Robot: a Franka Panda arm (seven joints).
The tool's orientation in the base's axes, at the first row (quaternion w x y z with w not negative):
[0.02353, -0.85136, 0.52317, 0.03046]
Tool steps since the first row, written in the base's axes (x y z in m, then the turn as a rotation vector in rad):
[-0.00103, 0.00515, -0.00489, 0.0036, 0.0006, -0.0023]
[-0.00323, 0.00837, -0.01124, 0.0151, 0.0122, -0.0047]
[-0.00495, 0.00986, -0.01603, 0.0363, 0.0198, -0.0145]
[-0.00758, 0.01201, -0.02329, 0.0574, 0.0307, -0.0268]
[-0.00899, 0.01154, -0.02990, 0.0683, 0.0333, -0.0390]
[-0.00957, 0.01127, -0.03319, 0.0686, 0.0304, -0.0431]
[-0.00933, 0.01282, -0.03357, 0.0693, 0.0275, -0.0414]
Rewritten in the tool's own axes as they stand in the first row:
[-0.00467, -0.00137, 0.00527, 0.0013, -0.0035, 0.0022]
[-0.00804, -0.00080, 0.01190, -0.0037, -0.0189, 0.0052]
[-0.00977, 0.00010, 0.01683, -0.0001, -0.0412, 0.0149]
[-0.01232, 0.00153, 0.02429, 0.0006, -0.0649, 0.0274]
[-0.01203, 0.00306, 0.03089, 0.0042, -0.0757, 0.0394]
[-0.01180, 0.00372, 0.03416, 0.0072, -0.0746, 0.0433]
[-0.01304, 0.00281, 0.03465, 0.0099, -0.0739, 0.0414]

